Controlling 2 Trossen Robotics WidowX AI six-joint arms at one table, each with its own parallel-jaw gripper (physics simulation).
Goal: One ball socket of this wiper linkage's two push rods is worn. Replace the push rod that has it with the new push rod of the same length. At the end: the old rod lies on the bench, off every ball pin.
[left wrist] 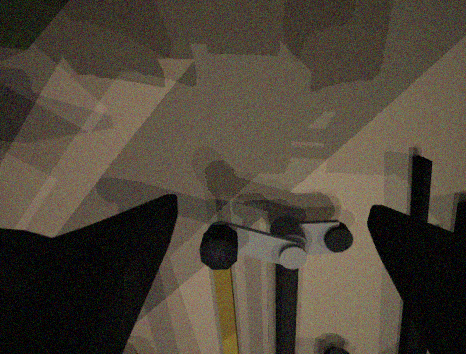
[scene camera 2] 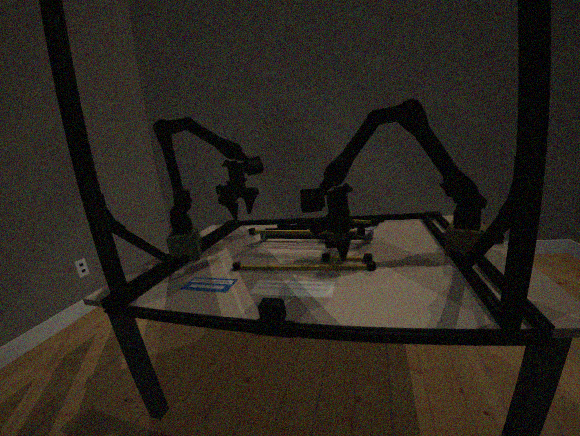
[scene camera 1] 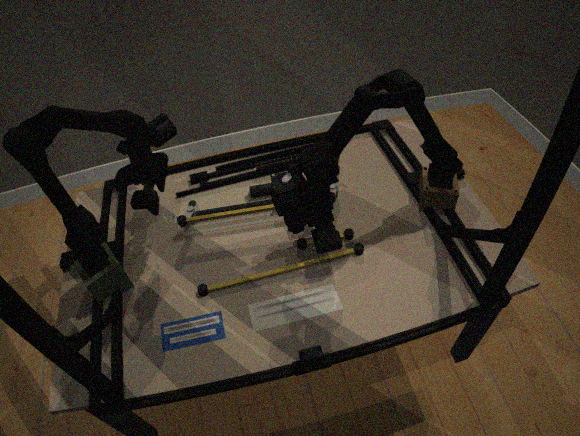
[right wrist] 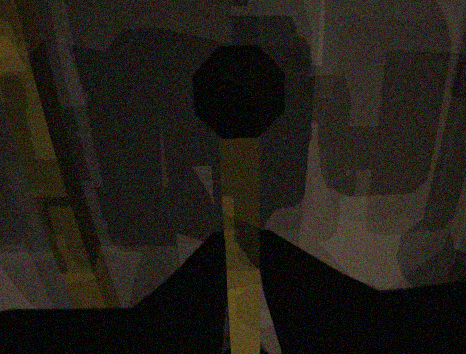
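Note:
A short loose push rod [scene camera 1: 345, 235] [scene camera 2: 356, 258] [right wrist: 240, 175], yellow with black ball sockets, is at the bench middle. My right gripper [scene camera 1: 326, 243] [scene camera 2: 343, 256] [right wrist: 241, 242] points down with its fingers closed on both sides of its yellow shaft. A long loose push rod [scene camera 1: 260, 276] [scene camera 2: 300, 267] lies in front of it. On the linkage behind, a long yellow push rod [scene camera 1: 230, 212] [scene camera 2: 290, 233] [left wrist: 226, 310] ends beside a grey crank [left wrist: 260, 244]. My arm hides the linkage's right part in scene camera 1. My left gripper [scene camera 2: 242, 212] [left wrist: 273, 209] is open and empty above the linkage's left end. Socket wear is not discernible.
A blue-framed marking [scene camera 1: 192, 331] and a pale sheet [scene camera 1: 322, 300] lie on the front part of the bench. Dark bars [scene camera 1: 225, 184] lie at the back. Black frame rails border the bench, and a black block [scene camera 1: 311, 356] [scene camera 2: 272, 310] sits on the front rail.

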